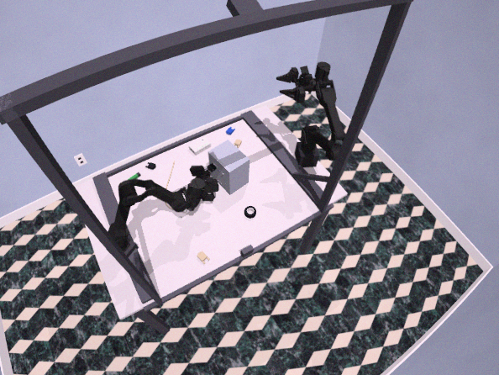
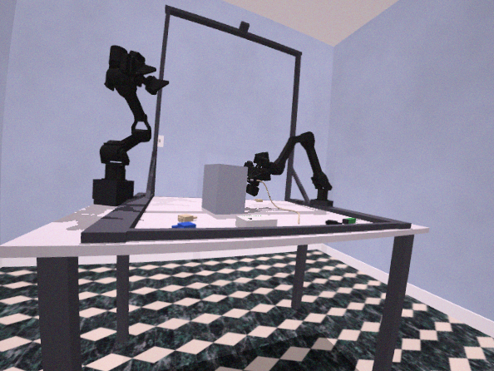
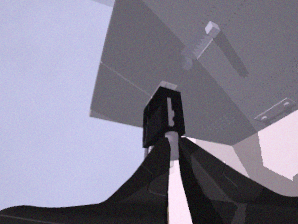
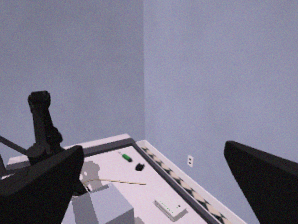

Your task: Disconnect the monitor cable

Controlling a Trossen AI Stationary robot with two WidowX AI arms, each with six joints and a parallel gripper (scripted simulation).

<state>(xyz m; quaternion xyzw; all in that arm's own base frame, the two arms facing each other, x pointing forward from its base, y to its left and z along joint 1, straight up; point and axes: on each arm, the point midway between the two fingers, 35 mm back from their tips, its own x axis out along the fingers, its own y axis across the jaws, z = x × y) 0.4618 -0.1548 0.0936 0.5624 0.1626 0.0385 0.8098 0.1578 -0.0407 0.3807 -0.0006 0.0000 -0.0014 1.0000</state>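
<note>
Right now my left hand is 130 mm to the left of the grey box, 50 mm above it and 30 mm short of it.
</note>
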